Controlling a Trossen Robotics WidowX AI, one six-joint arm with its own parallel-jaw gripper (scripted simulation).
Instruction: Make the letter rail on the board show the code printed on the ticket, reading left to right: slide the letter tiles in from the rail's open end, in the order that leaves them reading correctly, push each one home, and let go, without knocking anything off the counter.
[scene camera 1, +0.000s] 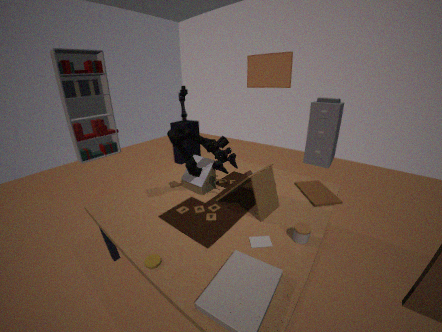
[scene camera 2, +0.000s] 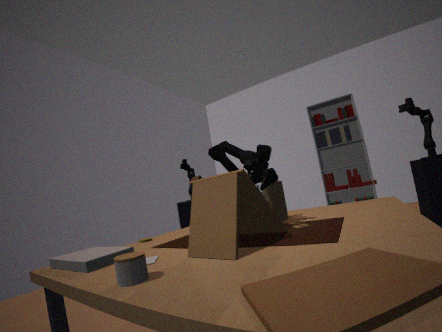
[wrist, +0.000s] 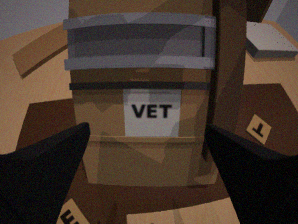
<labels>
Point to a dark mat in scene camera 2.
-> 328, 230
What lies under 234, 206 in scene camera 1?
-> A dark mat.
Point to a slanted board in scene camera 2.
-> At 223, 206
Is my gripper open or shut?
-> Open.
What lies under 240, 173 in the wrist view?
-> My gripper.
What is my gripper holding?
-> Nothing.
</labels>
